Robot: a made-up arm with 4 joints.
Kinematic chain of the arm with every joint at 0, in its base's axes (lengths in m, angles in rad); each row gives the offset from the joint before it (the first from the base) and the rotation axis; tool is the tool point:
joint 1: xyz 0 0 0.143 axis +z
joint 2: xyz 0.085 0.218 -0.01 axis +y
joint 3: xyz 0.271 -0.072 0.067 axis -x
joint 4: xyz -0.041 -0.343 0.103 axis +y
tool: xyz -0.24 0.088 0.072
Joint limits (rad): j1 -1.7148..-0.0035 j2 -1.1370..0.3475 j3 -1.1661..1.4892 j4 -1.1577..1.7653
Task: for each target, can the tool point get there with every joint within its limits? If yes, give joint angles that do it. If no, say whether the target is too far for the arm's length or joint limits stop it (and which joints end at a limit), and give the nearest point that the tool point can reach.
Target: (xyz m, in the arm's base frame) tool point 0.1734 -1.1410 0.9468
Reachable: no: too far | nearest point 0.1437 -0.5695 0.4987 | short by 0.727 m
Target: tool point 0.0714 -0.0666 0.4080
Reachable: yes | joints -0.6053 0.1042 0.6781 -0.4586
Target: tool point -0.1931 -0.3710 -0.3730
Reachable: no: joint limits stop it (at a limit: joint 2, joint 3, joint 4) | nearest point -0.2176 -0.4181 -0.0224 | short by 0.355 m
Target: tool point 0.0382 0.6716 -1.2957
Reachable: no: too far | nearest point 0.0803 0.1261 -0.0800 | short by 1.333 m
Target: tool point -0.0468 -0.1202 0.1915
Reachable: yes | joints -0.9363 -0.3030 -0.0199 -0.7210
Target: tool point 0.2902 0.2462 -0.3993
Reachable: no: joint limits stop it (at a limit: joint 1, joint 3, joint 4) | nearest point 0.1618 0.1258 -0.0659 | short by 0.377 m
